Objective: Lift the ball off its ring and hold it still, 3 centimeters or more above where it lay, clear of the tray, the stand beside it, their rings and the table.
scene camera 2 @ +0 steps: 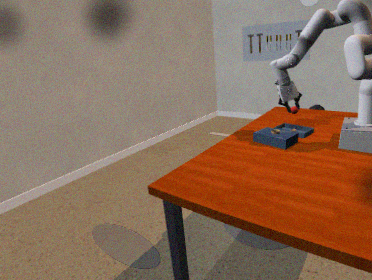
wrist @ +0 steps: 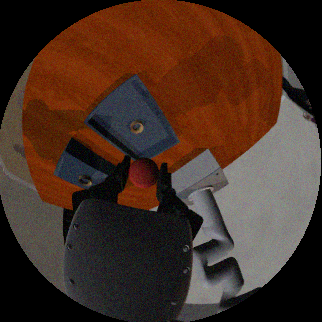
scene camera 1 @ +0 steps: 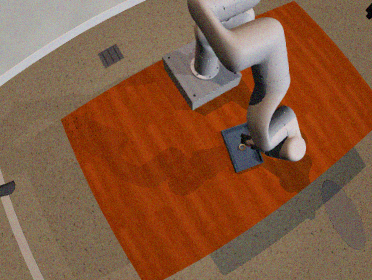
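Pixels of known places: gripper, fingertip midpoint: point(scene camera 2: 294, 111) point(wrist: 144, 166) point(scene camera 1: 247, 142); arm's base at its link origin: point(scene camera 2: 368, 123) point(wrist: 200, 192) point(scene camera 1: 204, 67).
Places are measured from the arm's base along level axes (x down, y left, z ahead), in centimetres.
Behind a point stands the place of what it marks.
Observation:
The red ball point(scene camera 2: 294, 109) {x -3.7, y 4.1, z 36.9 cm} point(wrist: 144, 173) {x -4.2, y 1.4, z 38.9 cm} is held between the two black fingers of my gripper point(scene camera 2: 293, 109) {x -2.2, y 1.9, z 37.8 cm} point(wrist: 144, 166) {x -2.2, y 1.9, z 37.8 cm}, which is shut on it. In scene camera 2 it hangs in the air, well above the blue tray point(scene camera 1: 240, 163) {x 9.9, y -1.0, z 43.6 cm} point(scene camera 2: 305, 132) {x 7.5, y 7.4, z 28.5 cm} point(wrist: 147, 107) {x 10.0, y -2.1, z 39.1 cm}, with a visible gap. The tray's tan ring point(scene camera 1: 242, 147) {x 9.9, y 2.7, z 37.5 cm} point(wrist: 136, 122) {x 8.9, y 1.6, z 38.3 cm} is empty. The blue stand point(scene camera 2: 271, 139) {x 6.8, y 29.5, z 37.4 cm} point(wrist: 67, 167) {x 5.3, y 21.5, z 45.0 cm} is beside the tray, and its own ring point(scene camera 2: 275, 131) {x 5.0, y 21.6, z 39.3 cm} point(wrist: 85, 177) {x 4.5, y 20.9, z 39.2 cm} is empty. The ball and the stand are hidden by the arm in scene camera 1.
The orange table point(scene camera 1: 125, 200) {x 10.3, y -52.8, z 40.2 cm} point(scene camera 2: 240, 190) {x 10.3, y 73.7, z 25.3 cm} point(wrist: 200, 100) {x 10.3, y -13.6, z 33.3 cm} lies under the tray and the stand. The grey base block point(scene camera 1: 181, 77) {x 0.0, y -11.3, z 1.2 cm} point(scene camera 2: 354, 140) {x 5.2, y 13.3, z 2.9 cm} point(wrist: 197, 172) {x 4.2, y -3.2, z 12.2 cm} of the arm stands on the table near the tray. A tool board point(scene camera 2: 252, 52) hangs on the back wall.

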